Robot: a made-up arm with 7 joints.
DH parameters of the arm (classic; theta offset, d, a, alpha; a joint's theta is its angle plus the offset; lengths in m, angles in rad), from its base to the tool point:
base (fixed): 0 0.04 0 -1.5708
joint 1: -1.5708 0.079 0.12 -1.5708
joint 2: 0.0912 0 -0.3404 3.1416
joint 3: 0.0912 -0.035 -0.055 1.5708
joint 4: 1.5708 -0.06 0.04 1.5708
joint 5: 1.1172 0 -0.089 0
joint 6: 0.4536 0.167 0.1 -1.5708
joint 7: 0 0.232 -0.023 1.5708
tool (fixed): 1.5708 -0.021 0 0
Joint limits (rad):
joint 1: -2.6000..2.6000
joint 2: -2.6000..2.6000
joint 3: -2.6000..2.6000
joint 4: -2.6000..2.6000
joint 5: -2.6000..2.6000
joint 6: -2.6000..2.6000
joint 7: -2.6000..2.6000
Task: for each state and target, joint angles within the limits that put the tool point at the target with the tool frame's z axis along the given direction. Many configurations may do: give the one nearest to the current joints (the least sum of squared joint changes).
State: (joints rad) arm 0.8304 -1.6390 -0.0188 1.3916 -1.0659 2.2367 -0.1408
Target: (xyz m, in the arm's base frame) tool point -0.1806 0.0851 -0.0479 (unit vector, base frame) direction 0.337 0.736 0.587
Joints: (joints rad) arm 0.9926 -1.1771 -0.3230 0.8805 -0.8025 2.4269 0.5686
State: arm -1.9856 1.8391 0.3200 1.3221 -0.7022 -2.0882 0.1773
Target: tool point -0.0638 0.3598 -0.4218 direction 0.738 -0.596 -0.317
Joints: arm -2.5498 2.3328 0.1986 0.7549 -0.5472 -1.8565 0.2634
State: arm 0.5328 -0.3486 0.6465 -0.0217 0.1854 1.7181 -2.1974
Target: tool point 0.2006 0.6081 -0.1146 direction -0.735 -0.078 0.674
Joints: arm 0.3265 0.4609 0.1578 -0.6367 -0.1169 1.6408 -1.7871
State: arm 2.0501 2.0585 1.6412 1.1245 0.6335 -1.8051 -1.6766
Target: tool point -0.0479 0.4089 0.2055 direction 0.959 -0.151 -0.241
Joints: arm 2.4542 1.3525 0.9231 1.8165 0.7515 -2.1116 -1.1816
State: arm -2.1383 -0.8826 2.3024 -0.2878 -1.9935 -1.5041 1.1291
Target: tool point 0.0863 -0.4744 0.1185 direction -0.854 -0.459 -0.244
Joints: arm -2.1952 -1.2061 2.3562 -0.4963 -2.1314 -1.6269 1.9416
